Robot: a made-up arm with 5 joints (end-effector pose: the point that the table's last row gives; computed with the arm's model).
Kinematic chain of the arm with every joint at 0, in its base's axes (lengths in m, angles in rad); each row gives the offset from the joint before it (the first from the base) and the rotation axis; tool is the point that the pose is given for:
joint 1: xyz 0 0 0.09 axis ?
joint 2: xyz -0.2 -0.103 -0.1 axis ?
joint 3: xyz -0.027 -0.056 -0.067 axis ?
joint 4: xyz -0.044 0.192 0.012 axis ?
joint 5: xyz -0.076 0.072 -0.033 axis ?
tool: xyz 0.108 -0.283 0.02
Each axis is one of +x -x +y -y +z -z.
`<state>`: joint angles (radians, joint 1 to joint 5).
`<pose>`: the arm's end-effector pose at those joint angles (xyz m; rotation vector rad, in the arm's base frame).
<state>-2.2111 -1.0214 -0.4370 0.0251 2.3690</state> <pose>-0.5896 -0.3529 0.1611 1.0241 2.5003 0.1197</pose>
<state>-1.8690 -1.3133 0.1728 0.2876 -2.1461</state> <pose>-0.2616 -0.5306 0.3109 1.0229 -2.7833 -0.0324</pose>
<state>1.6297 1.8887 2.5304 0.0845 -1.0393</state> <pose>-0.3706 -0.0453 -0.1042 0.8531 -0.0156 -2.0331</pose>
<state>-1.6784 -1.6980 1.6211 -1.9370 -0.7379</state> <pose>-0.2173 -0.0107 0.4321 -1.5957 -0.8229 1.6655</pose>
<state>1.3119 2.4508 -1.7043 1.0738 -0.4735</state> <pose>-0.2469 -0.2171 0.0144 -0.6550 1.3718 -0.8472</pose>
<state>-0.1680 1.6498 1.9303 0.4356 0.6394</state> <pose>-0.1927 0.0250 -0.1345 1.1437 -1.4539 -1.5322</pose>
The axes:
joint 1: +x
joint 2: +x
joint 3: -y
joint 4: +z
joint 5: -z

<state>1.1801 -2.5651 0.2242 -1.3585 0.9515</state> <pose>-0.4915 -0.0108 -0.3976 -0.4545 -1.5751 -1.7176</pose>
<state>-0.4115 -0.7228 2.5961 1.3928 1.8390</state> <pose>-0.0957 -0.3627 0.1846 0.1006 -2.1492 1.1847</pose>
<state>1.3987 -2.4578 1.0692 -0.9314 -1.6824</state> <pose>-0.1105 0.2582 -0.0515 -1.3132 -0.5796 1.1881</pose>
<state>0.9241 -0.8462 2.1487 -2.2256 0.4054</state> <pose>-0.1316 0.3797 -0.2363 2.5461 -0.6074 -1.3974</pose>
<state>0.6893 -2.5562 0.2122 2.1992 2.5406</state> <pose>-0.2762 -0.0121 0.2291 -1.8027 -0.4591 -0.0386</pose>
